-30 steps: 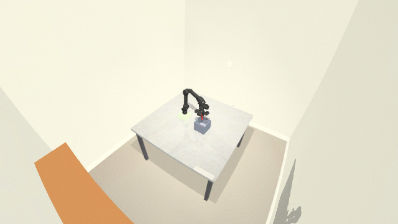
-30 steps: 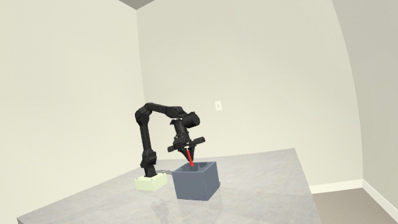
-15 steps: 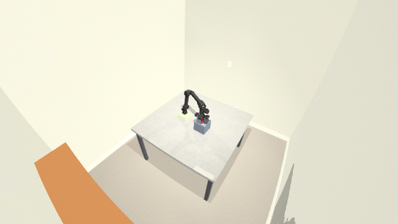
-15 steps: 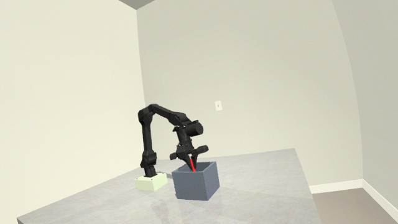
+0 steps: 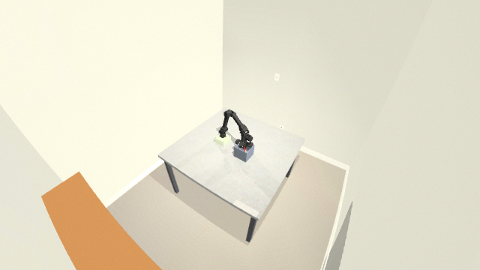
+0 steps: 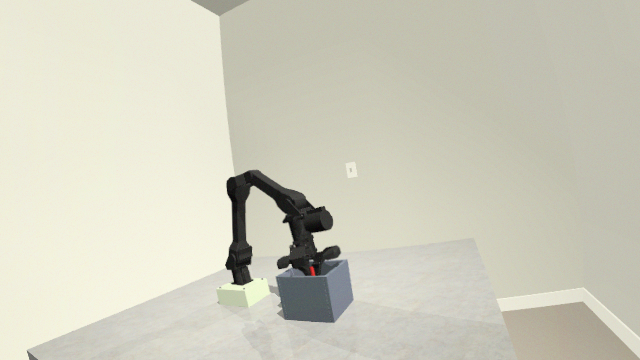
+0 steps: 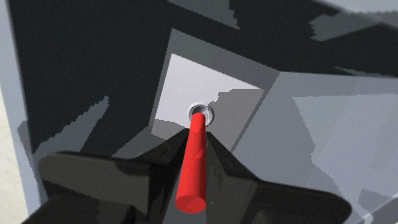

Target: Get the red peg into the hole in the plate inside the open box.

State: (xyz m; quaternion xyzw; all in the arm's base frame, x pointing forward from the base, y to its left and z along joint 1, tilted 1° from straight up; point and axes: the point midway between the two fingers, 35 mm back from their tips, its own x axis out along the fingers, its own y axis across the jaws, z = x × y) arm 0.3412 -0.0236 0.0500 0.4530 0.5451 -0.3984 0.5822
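Now: the red peg 20 mm above my gripper tip. The rest, counted from my gripper tip: pale plate 40 mm below, 10 mm to the right.
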